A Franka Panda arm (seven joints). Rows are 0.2 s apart.
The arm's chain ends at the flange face. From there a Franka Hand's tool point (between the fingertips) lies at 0.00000 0.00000 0.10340 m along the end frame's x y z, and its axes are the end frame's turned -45 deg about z.
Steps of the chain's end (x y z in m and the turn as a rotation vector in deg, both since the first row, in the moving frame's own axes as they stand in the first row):
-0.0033 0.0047 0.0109 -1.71 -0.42 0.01
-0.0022 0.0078 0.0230 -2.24 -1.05 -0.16
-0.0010 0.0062 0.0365 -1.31 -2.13 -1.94
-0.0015 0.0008 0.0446 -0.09 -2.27 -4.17
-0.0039 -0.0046 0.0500 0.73 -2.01 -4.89
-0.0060 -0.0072 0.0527 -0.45 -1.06 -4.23
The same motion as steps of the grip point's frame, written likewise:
-0.0084 0.0026 0.0109 -0.91 -1.51 0.01
-0.0113 0.0055 0.0229 -0.84 -2.33 -0.16
-0.0095 0.0027 0.0364 0.58 -2.43 -1.94
-0.0047 -0.0032 0.0445 1.54 -1.67 -4.17
-0.0013 -0.0094 0.0499 1.94 -0.91 -4.89
-0.0011 -0.0100 0.0527 0.43 -1.07 -4.23

